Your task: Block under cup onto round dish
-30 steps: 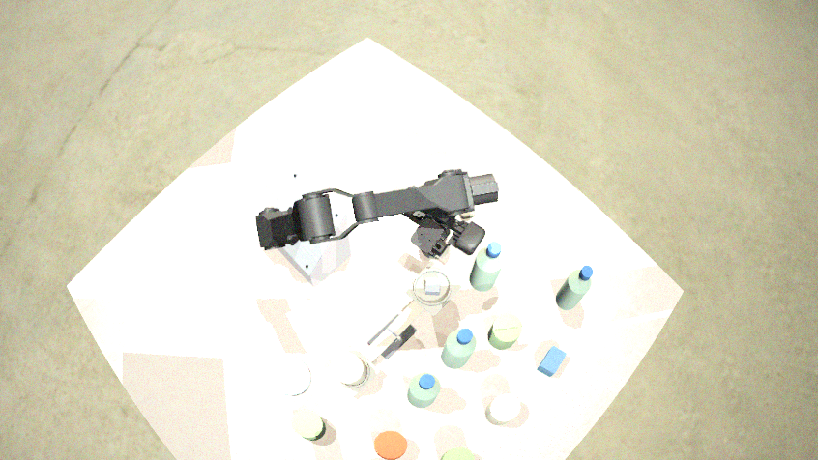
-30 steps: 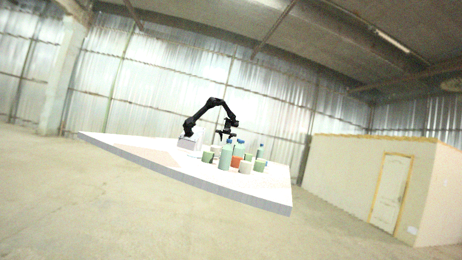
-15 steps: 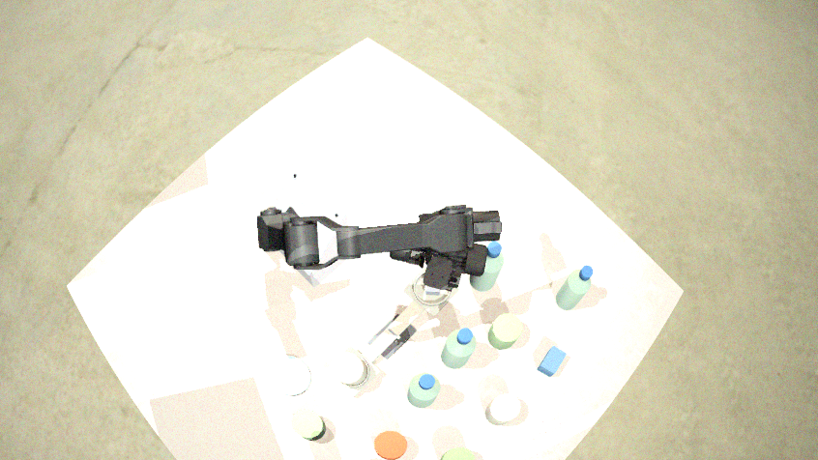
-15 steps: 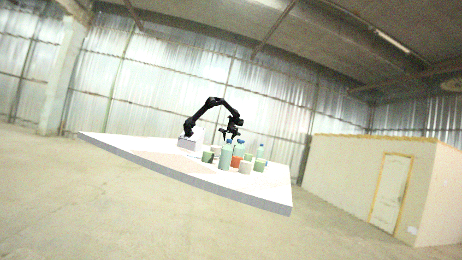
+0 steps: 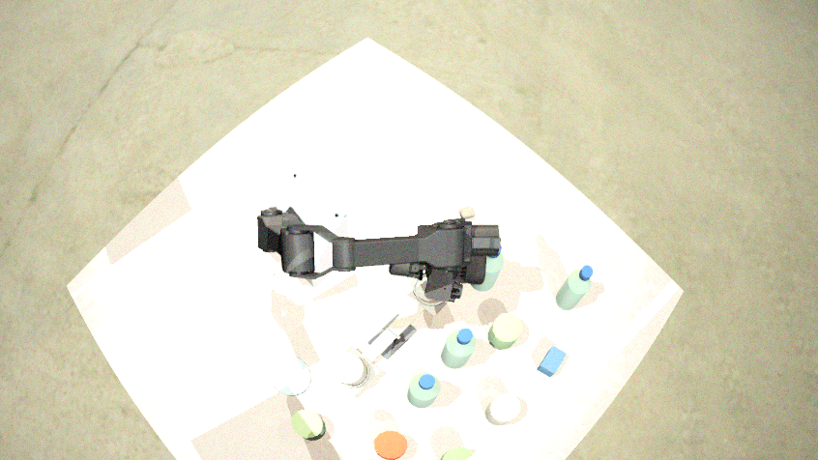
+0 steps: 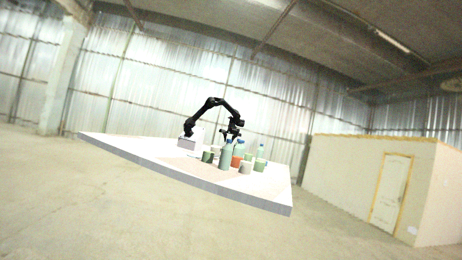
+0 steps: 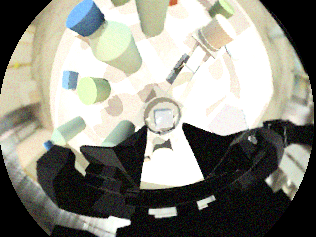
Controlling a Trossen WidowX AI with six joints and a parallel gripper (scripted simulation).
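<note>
My gripper tip is now 38 cm to the left of the round dish, 12 cm above it and 6 cm past it. The rest, counted from my gripper tip: blue block: 32 cm ahead, 10 cm to the left, 10 cm below; then grey balance: 12 cm to the right, 8 cm below, 1 cm ahead; then orange cylinder: 32 cm to the right, 20 cm ahead, 8 cm below.
</note>
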